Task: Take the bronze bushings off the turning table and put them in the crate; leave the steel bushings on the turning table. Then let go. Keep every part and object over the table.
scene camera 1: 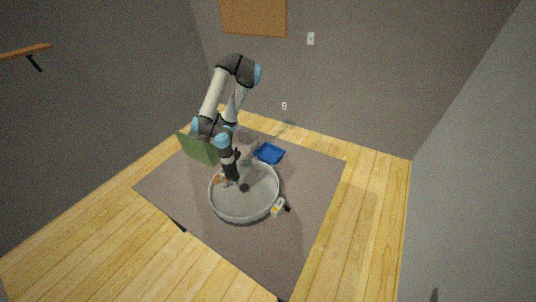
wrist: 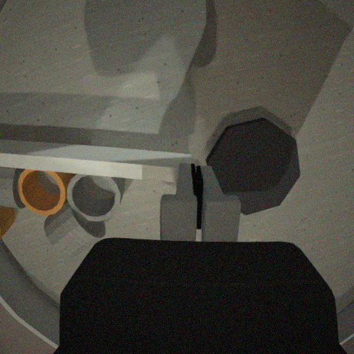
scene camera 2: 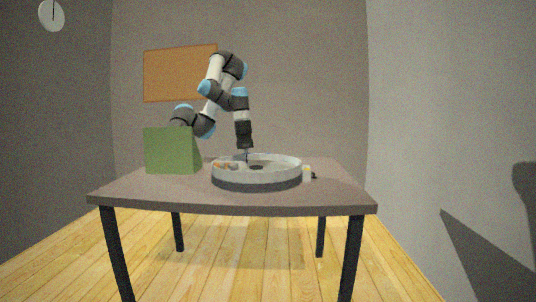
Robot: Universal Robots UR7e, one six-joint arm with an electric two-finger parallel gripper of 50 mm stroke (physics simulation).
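Seen in the pictures: gripper, fingertip midpoint: (scene camera 1: 237,183) (scene camera 2: 247,161); arm's base, origin of the base link: (scene camera 1: 198,139) (scene camera 2: 174,137).
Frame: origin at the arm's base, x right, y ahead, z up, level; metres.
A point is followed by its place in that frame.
Observation:
Orange-brown bronze bushings (scene camera 1: 218,178) {x 0.154, y 0.259, z -0.117 m} (scene camera 2: 217,164) {x 0.162, y 0.259, z -0.111 m} lie grouped inside the turning table (scene camera 1: 247,207) {x 0.237, y 0.524, z -0.135 m} (scene camera 2: 257,177) {x 0.347, y 0.448, z -0.123 m}, near its left side. In the wrist view an upright bronze bushing (wrist: 44,212) stands beside an upright steel bushing (wrist: 70,196). Another bronze bushing (wrist: 6,220) is cut off at the left edge. A second steel bushing (wrist: 60,226) lies on its side in front. My gripper (scene camera 1: 238,184) {x 0.138, y 0.397, z -0.104 m} (scene camera 2: 246,159) {x 0.138, y 0.397, z -0.104 m} (wrist: 194,184) is shut, low over the turning table, right of these bushings. No part shows between its pads. The blue crate (scene camera 1: 270,154) {x -0.225, y 0.431, z -0.183 m} stands behind the turning table.
A pale divider wall (wrist: 90,164) runs behind the bushings, its end close beside my left finger. The dark octagonal hub (scene camera 1: 244,188) {x 0.141, y 0.445, z -0.127 m} (scene camera 2: 255,167) {x 0.154, y 0.436, z -0.127 m} (wrist: 255,155) is right of my fingers. A green block (scene camera 1: 196,150) {x 0.054, y 0.002, z -0.062 m} (scene camera 2: 170,150) {x 0.053, y -0.010, z -0.061 m} stands left. A white box (scene camera 1: 278,207) {x 0.164, y 0.681, z -0.130 m} (scene camera 2: 306,174) {x 0.201, y 0.668, z -0.152 m} stands at the right rim.

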